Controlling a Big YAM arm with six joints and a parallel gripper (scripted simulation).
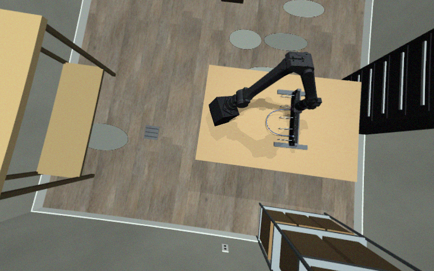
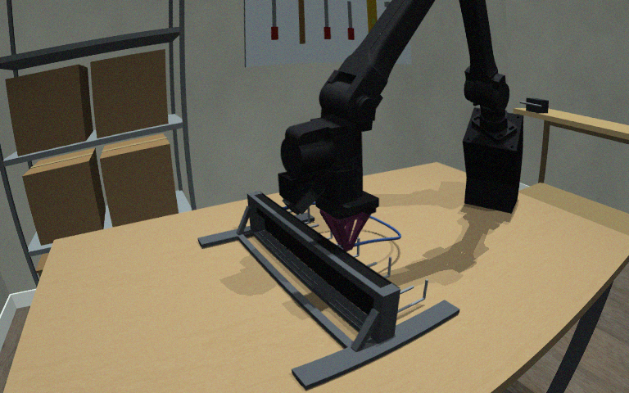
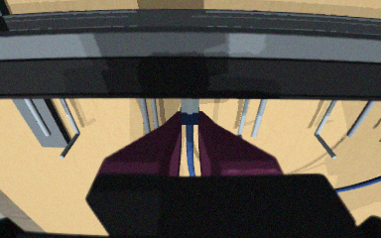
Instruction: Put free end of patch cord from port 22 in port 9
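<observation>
The grey plug is 20 mm ahead of my hand and 10 mm to the left of it.
</observation>
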